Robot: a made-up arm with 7 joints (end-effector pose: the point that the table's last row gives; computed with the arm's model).
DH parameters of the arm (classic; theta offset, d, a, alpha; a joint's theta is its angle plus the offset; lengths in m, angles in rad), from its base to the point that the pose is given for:
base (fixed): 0 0 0 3.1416
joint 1: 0 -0.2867 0 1.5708
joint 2: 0 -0.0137 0 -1.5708
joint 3: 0 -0.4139 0 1.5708
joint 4: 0 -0.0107 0 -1.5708
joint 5: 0 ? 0 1.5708
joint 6: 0 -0.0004 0 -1.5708
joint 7: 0 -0.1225 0 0
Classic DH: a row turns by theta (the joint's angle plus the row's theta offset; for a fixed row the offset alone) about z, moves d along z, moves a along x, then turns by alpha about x.
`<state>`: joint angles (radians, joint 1 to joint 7).
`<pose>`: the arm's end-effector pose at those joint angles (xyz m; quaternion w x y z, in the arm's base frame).
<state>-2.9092 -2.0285 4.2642 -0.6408 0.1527 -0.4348 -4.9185</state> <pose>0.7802 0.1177 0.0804 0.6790 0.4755 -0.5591 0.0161</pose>
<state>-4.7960 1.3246 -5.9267 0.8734 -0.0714 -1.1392 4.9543</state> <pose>-0.0467 -0.7878 0.2662 0.4732 -0.8421 0.1947 0.1705</pose>
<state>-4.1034 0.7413 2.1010 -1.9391 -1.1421 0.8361 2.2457</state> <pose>0.0216 -0.5015 0.3230 0.8225 -0.4340 -0.0801 -0.3586</pose>
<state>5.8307 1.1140 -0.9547 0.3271 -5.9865 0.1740 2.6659</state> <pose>0.6783 0.4561 0.5604 0.6654 0.5916 -0.4503 -0.0671</pose>
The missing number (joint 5, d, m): -0.3437
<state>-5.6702 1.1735 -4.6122 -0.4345 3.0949 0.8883 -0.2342</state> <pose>0.7174 -0.1992 0.5684 0.2443 -0.3493 -0.6305 0.6487</pose>
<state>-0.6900 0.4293 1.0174 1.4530 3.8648 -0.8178 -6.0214</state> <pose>0.5116 -0.1199 0.5780 0.8186 -0.5280 -0.1225 0.1903</pose>
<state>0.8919 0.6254 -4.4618 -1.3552 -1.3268 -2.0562 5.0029</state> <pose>0.3712 0.0043 0.6759 0.5901 0.4514 0.6666 -0.0606</pose>
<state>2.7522 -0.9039 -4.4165 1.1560 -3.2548 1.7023 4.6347</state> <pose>0.4385 0.4469 0.6171 0.1196 -0.8822 0.0372 0.4540</pose>
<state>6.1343 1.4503 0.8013 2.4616 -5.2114 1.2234 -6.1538</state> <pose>0.1202 -0.2197 0.2382 0.2119 -0.8604 -0.2609 -0.3831</pose>
